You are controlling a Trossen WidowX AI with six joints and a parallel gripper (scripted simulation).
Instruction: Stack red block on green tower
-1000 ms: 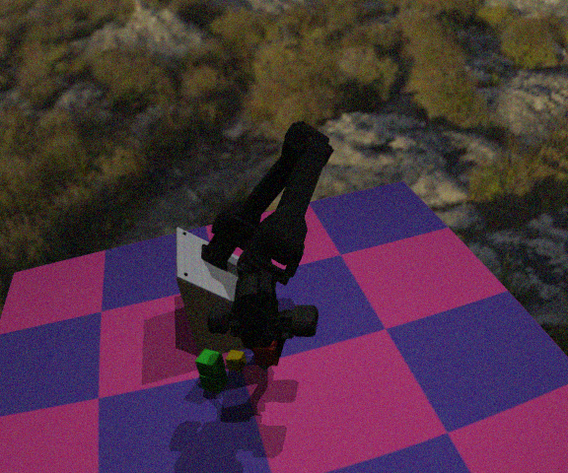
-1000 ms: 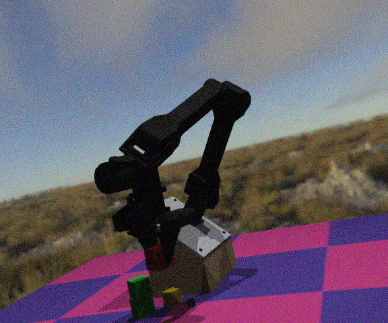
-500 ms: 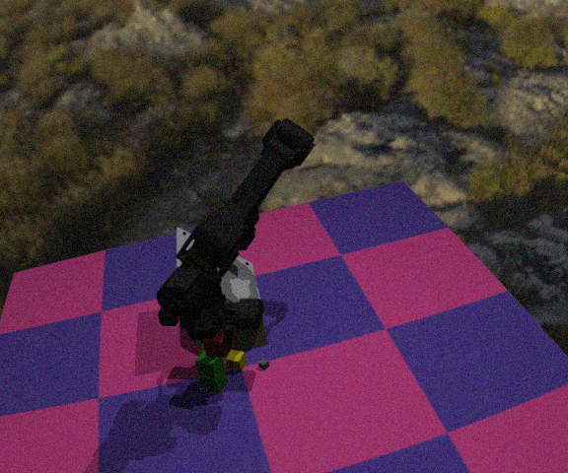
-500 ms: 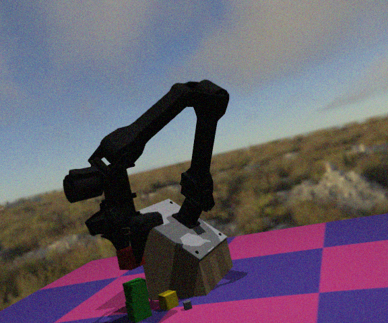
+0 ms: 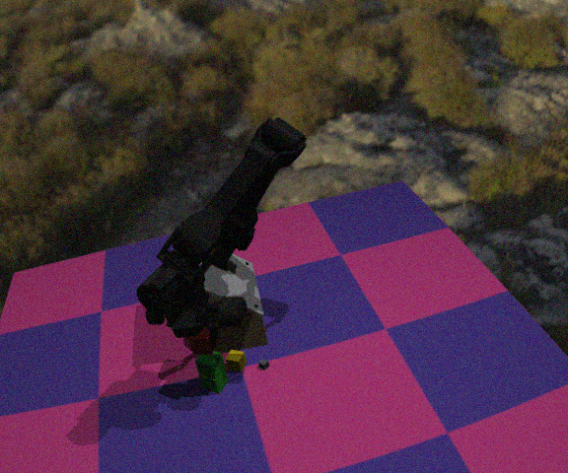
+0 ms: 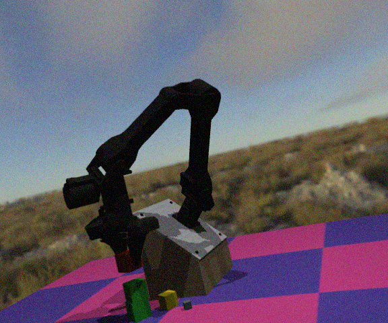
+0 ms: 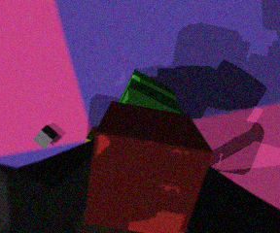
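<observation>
Now: gripper tip 50 mm past the yellow block, 50 mm to the right of it and 100 mm above it. Also, from my gripper tip: red block 10 mm above; then dark block 30 mm behind, 100 mm to the left, 110 mm below.
</observation>
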